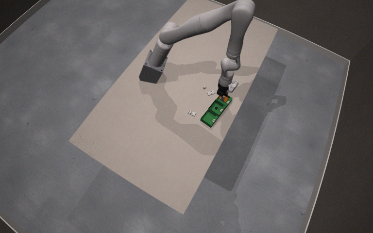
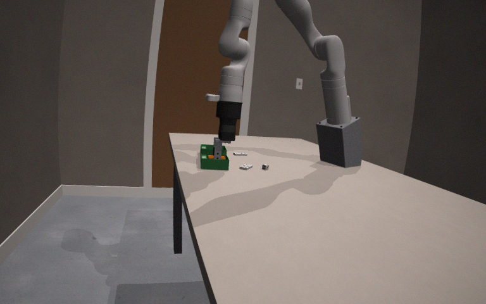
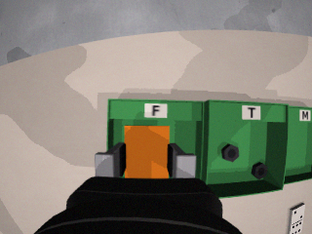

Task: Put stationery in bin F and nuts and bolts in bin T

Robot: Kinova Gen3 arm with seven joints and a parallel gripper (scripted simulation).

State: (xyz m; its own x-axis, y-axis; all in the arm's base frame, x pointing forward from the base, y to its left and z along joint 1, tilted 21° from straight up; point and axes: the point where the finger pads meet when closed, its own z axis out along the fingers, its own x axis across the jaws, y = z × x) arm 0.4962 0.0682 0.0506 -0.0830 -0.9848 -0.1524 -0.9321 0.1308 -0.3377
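Right now the green three-compartment bin is 9 cm to the right of my hand and 2 cm below it. From my hand the other things lie so: orange flat block: 1 cm below; die: 16 cm behind, 2 cm to the left, 3 cm below.
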